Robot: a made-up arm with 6 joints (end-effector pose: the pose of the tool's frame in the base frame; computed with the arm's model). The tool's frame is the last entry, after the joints. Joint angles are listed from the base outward.
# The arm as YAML. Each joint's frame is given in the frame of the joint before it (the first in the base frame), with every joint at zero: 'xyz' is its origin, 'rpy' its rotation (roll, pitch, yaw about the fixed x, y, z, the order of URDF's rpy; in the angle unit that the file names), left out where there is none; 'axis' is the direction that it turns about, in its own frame. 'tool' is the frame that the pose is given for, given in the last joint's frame.
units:
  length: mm
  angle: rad
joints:
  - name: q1
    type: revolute
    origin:
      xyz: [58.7, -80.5, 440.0]
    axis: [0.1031, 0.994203, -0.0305]
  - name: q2
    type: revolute
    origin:
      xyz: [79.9, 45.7, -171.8]
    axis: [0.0, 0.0, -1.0]
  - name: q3
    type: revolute
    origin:
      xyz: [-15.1, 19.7, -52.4]
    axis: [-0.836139, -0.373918, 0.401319]
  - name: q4
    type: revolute
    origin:
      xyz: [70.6, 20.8, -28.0]
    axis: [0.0, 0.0, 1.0]
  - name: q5
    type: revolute
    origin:
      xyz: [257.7, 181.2, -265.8]
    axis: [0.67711, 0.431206, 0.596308]
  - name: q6
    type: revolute
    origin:
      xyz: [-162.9, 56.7, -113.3]
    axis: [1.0, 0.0, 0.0]
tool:
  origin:
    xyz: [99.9, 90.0, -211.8]
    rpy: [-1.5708, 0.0, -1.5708]
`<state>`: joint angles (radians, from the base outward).
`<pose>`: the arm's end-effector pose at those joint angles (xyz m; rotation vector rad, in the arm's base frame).
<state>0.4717 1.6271 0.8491 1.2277 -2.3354 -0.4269</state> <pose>-0.0888 -0.3501 -0.0616 1.1637 1.0938 2.0162</pose>
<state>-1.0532 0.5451 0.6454 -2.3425 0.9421 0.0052</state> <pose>0.5654 -0.5165 0.5965 1.7088 0.5758 -1.2946</pose>
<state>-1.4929 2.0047 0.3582 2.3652 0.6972 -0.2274</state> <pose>0.7391 0.1452 0.1576 -1.3152 -0.1801 -1.0913</pose>
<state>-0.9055 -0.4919 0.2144 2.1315 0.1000 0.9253</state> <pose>0.4713 -0.4283 -0.0837 -2.7200 -0.4526 0.4836</pose>
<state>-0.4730 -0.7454 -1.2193 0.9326 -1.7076 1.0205</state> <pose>0.1795 0.6888 0.1232 -0.0724 0.8530 -0.5850</pose>
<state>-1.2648 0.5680 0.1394 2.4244 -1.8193 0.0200</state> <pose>0.8138 0.2390 0.3079 0.2301 -1.3713 -1.3647</pose>
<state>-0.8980 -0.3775 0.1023 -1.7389 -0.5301 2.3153</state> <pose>0.7554 -0.1242 0.5856 1.3132 -0.1179 -0.3865</pose>
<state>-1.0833 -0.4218 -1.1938 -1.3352 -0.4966 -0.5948</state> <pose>0.6928 0.2704 -0.0918 1.0028 -2.3446 1.7645</pose>
